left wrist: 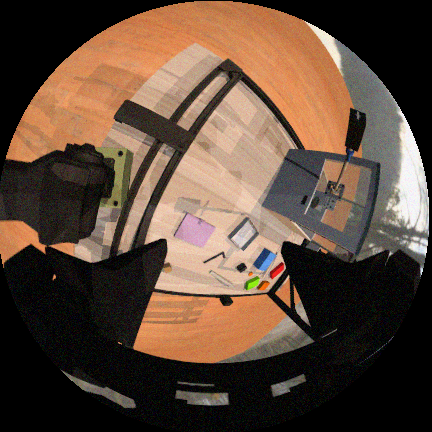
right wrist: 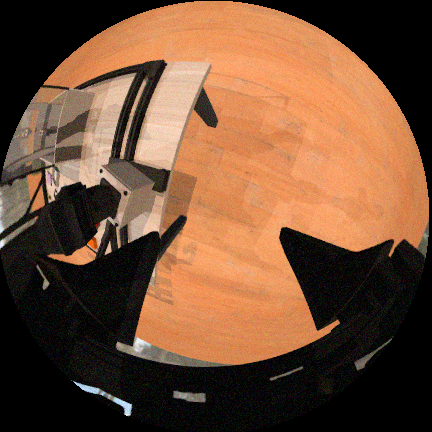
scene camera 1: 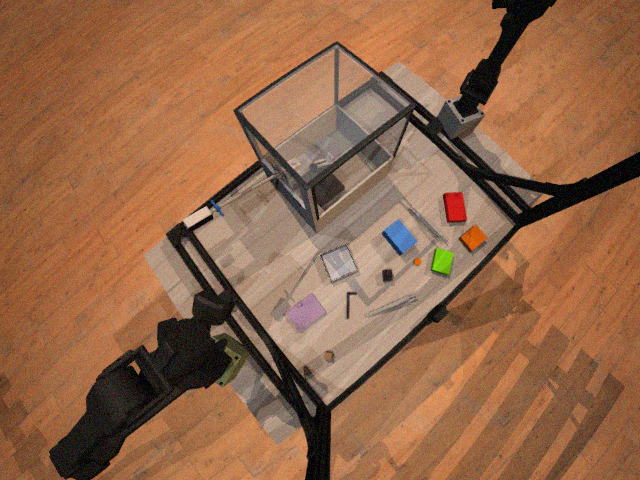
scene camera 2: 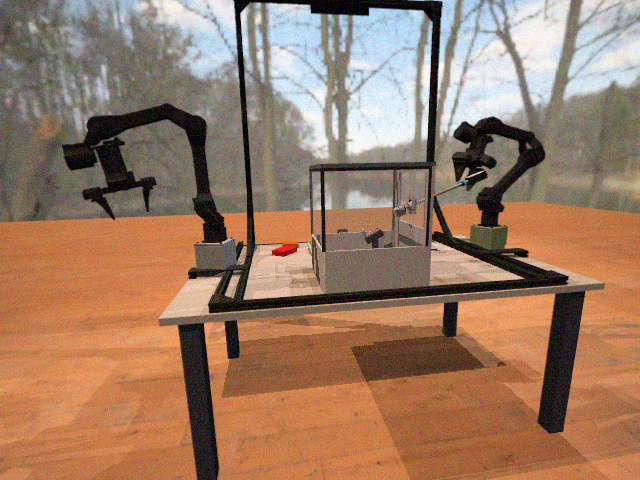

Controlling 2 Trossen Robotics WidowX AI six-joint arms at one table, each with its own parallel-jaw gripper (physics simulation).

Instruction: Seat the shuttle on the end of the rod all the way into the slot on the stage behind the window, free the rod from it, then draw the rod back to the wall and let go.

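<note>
The rod slants through the wall of the glass-topped box. Its handle is outside, beyond a blue collar. A small pale piece, apparently the shuttle, is at the rod's inner end, high in the box. The stage slot cannot be made out. My left gripper is open and empty; the handle is off to one side of its fingers in the left wrist view. My right gripper is open and empty, out beyond the table.
Blue, red, orange and green blocks lie on the table, with a purple pad, a square tray, a hex key and tweezers. Black rails edge the table.
</note>
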